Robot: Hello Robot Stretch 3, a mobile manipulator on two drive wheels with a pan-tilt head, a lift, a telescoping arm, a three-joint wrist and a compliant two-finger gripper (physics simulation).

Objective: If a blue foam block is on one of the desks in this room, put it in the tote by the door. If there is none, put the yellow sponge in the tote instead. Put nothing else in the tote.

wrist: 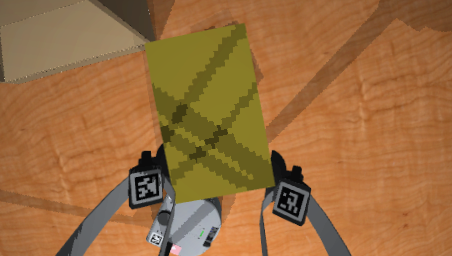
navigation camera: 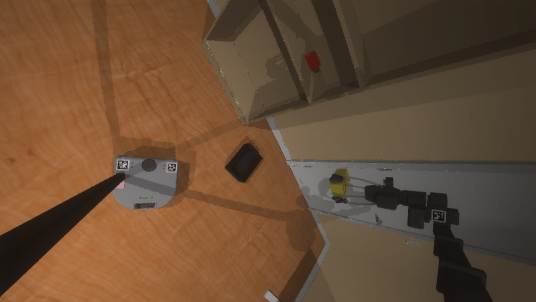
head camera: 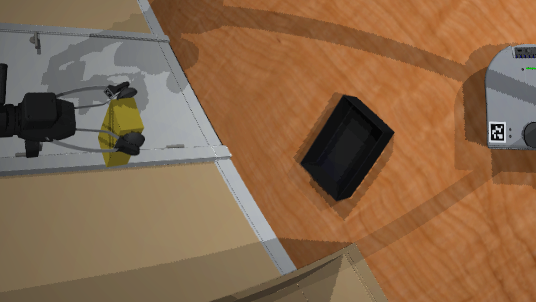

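The yellow sponge [head camera: 122, 117] [navigation camera: 341, 188] [wrist: 210, 100] is between the two fingertips of my gripper [head camera: 126, 119] [navigation camera: 339, 189] [wrist: 221, 163], which is shut on it. The sponge is held up in the air, in front of the light grey door in the head and navigation views, to the left of the tote in the head view. The black tote [head camera: 369, 164] [navigation camera: 253, 169] stands upright on the wooden floor, apart from the sponge; its visible inside looks empty. The tote does not show in the wrist view. No blue foam block shows.
The light grey door [head camera: 200, 127] [navigation camera: 500, 200] is set in the beige wall [head camera: 100, 215] [navigation camera: 425, 120]. A beige shelf unit [navigation camera: 225, 82] [wrist: 75, 62] with a red object [navigation camera: 313, 61] in it stands near the tote. My grey base [head camera: 507, 100] [navigation camera: 145, 187] [wrist: 197, 225] is across from the tote.
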